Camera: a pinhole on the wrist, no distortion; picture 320 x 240 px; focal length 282.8 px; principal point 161.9 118.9 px. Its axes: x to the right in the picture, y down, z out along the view. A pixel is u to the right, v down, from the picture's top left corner.
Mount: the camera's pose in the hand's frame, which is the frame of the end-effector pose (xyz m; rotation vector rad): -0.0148 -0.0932 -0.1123 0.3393 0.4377 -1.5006
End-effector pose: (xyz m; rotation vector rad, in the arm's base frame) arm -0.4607 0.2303 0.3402 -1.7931 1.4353 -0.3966
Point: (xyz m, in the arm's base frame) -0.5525 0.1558 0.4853
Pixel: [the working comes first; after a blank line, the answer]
In the camera's frame: -0.0120 0.0285 -0.0849

behind the camera
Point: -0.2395 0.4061 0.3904
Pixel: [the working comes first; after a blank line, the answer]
In the camera's frame: -0.0531 -0.1102 0.3007

112 15
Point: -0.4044 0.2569 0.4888
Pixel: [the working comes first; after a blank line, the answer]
In the camera's frame: 0.0171 -0.0317 0.0815

221 9
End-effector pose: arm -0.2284 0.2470 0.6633 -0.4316 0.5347 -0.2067
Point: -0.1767 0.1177 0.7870
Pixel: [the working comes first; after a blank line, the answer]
In the camera's frame: -0.0264 0.0282 0.2055

126 158
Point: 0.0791 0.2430 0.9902
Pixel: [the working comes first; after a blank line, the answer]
In the camera's frame: -0.2214 0.0995 0.4871

33 177
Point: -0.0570 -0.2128 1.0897
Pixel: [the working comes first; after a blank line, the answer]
In the camera's frame: 0.2556 0.0627 0.5722

288 150
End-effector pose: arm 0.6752 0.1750 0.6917 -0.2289 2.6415 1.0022
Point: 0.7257 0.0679 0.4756
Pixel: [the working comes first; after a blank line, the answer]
In the camera's frame: 0.0193 0.0273 0.2465

184 150
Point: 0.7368 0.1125 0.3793
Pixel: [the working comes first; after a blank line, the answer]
In the camera's frame: -0.0027 0.0409 0.3500

160 152
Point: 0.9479 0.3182 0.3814
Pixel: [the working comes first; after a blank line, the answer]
In the camera's frame: -0.1824 -0.1708 0.4488

47 11
